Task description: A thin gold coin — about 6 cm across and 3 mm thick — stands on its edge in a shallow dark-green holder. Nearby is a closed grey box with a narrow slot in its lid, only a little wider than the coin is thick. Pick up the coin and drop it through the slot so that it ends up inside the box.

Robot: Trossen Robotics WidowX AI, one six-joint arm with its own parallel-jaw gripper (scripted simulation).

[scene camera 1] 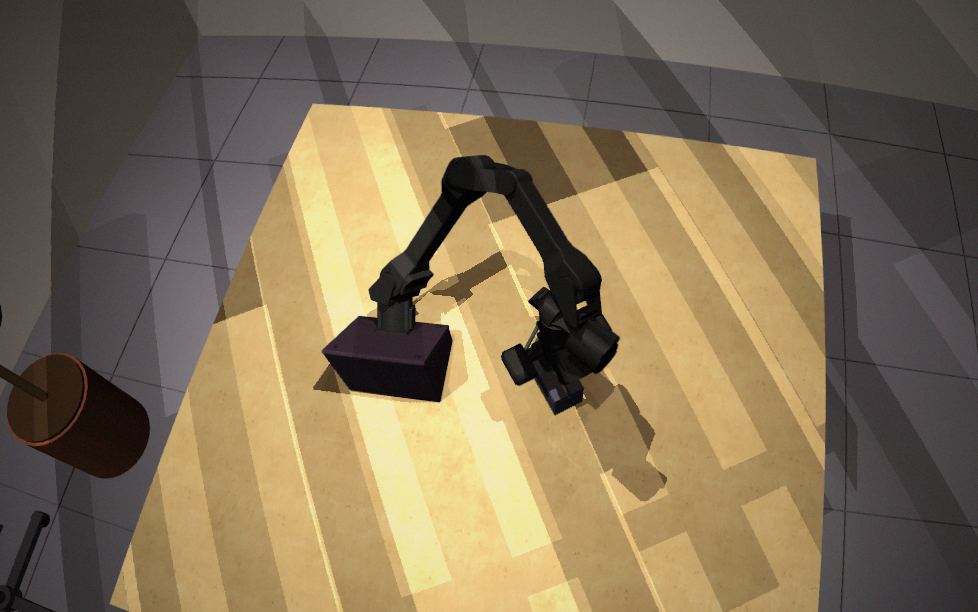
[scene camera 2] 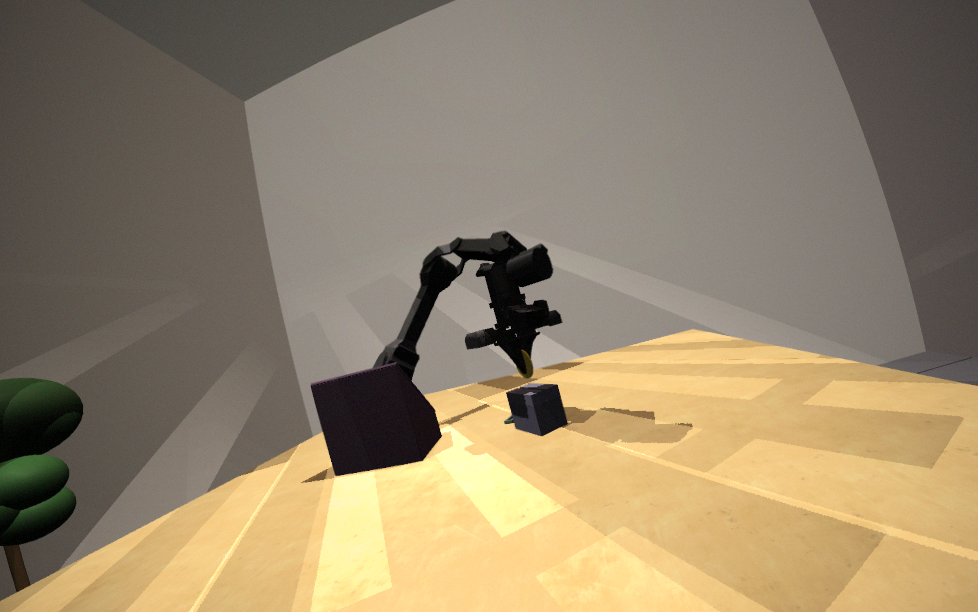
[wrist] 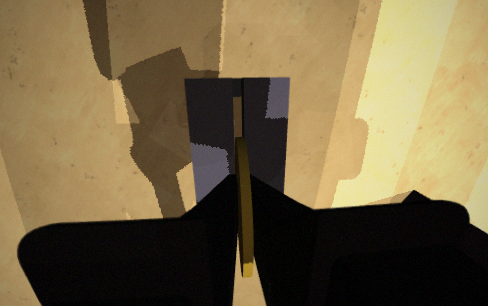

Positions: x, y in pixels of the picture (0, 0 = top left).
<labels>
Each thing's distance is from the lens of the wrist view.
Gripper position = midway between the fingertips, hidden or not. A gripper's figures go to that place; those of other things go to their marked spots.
my gripper (wrist: 239, 182): 0.11 m
gold coin (wrist: 245, 213): 0.06 m
</labels>
